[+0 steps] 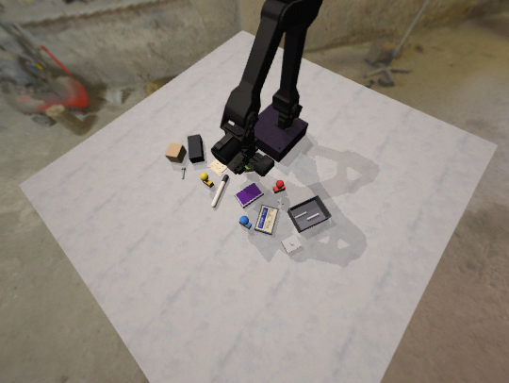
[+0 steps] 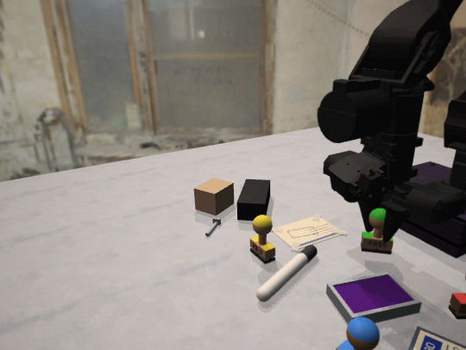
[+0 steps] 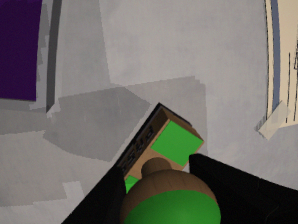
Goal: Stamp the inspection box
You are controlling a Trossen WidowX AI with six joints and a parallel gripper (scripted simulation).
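The purple ink pad is 80 mm ahead of my gripper tip, 60 mm to the left of it and 30 mm below it. The rest, counted from my gripper tip: PASS stamp (right at my gripper tip); white marker (110 mm ahead, 50 mm to the right, 30 mm below); cream card (30 mm ahead, 110 mm to the right, 40 mm below).
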